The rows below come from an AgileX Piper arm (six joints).
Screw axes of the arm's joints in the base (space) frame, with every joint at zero. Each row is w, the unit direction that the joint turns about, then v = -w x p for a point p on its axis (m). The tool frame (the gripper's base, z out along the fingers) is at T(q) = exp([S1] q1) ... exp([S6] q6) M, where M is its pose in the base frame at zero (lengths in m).
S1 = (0, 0, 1, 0.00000, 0.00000, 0.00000)
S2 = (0, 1, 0, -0.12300, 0.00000, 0.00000)
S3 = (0, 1, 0, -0.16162, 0.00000, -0.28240)
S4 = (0.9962, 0, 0.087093, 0.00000, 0.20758, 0.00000)
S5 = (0, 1, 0, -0.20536, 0.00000, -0.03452)
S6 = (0.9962, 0, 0.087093, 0.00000, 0.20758, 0.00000)
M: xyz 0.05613 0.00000 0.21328 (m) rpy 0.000 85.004 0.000 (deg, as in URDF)
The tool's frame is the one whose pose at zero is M.
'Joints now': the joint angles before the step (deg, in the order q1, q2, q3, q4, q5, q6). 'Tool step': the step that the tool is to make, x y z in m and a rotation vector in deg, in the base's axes. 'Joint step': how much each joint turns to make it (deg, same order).
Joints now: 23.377, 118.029, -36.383, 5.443, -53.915, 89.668
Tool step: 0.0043, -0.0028, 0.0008, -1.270, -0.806, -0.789
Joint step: -0.511, 0.164, -0.681, 1.038, 0.116, -1.893
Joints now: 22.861, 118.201, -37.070, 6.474, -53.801, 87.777
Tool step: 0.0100, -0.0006, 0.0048, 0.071, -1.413, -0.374
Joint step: -0.803, 0.049, -2.006, -0.229, 0.581, -0.517
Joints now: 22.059, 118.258, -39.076, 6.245, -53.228, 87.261
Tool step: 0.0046, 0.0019, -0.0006, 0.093, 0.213, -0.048
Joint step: 0.002, 0.512, -1.250, 0.059, 0.911, 0.058
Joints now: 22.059, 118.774, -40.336, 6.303, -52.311, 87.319
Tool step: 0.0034, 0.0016, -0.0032, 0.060, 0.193, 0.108
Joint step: -0.006, 0.978, -0.964, -0.180, 0.159, 0.176
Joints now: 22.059, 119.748, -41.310, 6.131, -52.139, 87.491
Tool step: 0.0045, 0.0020, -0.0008, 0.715, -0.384, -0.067
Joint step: -0.007, 0.752, -1.150, -0.181, -0.176, 0.633
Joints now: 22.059, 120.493, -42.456, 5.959, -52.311, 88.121
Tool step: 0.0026, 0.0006, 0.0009, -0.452, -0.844, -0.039
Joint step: 0.010, 0.223, -0.575, 0.356, -0.336, -0.864
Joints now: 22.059, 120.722, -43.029, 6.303, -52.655, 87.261
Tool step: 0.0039, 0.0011, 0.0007, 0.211, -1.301, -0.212
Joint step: 0.005, 0.562, -0.857, 0.293, -1.023, -0.289
